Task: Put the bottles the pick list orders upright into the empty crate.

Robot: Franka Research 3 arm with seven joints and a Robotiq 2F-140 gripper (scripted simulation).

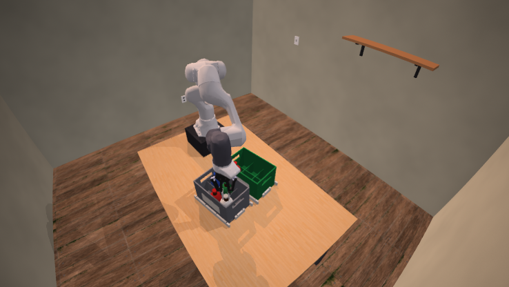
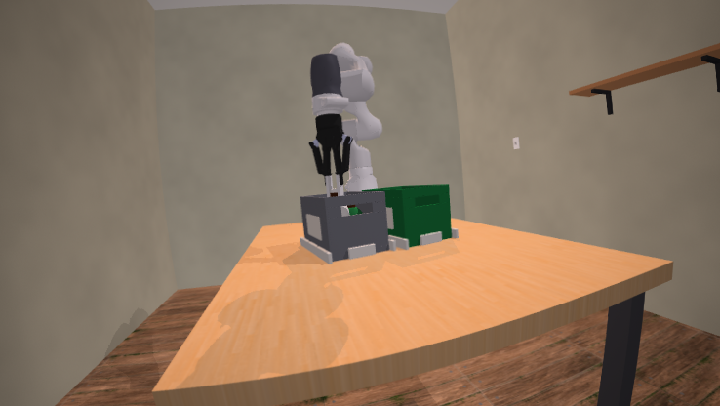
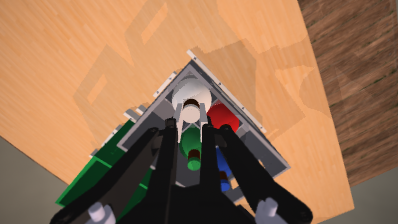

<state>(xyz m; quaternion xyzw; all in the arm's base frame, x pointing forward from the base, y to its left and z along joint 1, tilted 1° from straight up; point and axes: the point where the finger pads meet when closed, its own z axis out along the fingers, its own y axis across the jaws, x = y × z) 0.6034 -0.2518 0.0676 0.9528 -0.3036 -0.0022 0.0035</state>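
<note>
Now: hand 8 cm above the white-labelled bottle. Round my hand: grey crate 9 cm behind, 3 cm to the left, 12 cm below; blue-label bottle 19 cm behind, 5 cm to the left, 11 cm below; green-label bottle 10 cm behind, 7 cm to the left, 11 cm below.
</note>
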